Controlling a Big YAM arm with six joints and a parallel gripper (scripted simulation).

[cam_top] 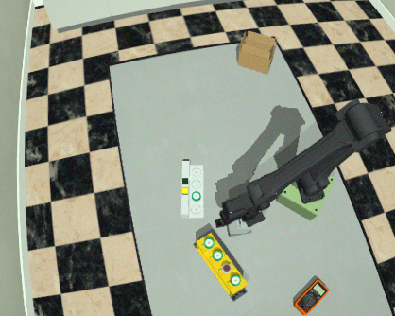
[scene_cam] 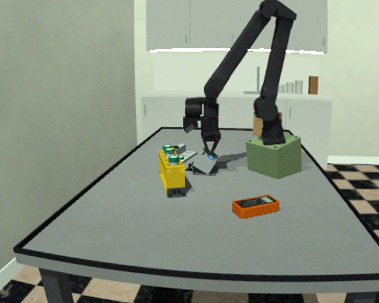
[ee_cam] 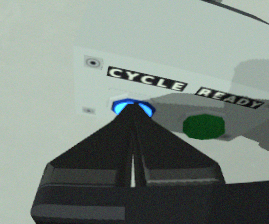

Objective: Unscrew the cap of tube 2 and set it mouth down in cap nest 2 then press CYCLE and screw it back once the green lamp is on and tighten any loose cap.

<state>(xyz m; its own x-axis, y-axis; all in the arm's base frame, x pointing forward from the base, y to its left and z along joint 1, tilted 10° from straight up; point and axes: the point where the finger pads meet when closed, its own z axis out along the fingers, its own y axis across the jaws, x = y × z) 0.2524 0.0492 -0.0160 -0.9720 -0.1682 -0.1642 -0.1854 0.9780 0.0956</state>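
The blue cycle key lies 20 mm below my hand. The rest, counted from my hand: grey key housing: 10 mm ahead, 20 mm to the right, 20 mm below; green READY key: 10 mm behind, 50 mm to the right, 10 mm below; cap: 150 mm ahead, 150 mm to the right, 60 mm below.
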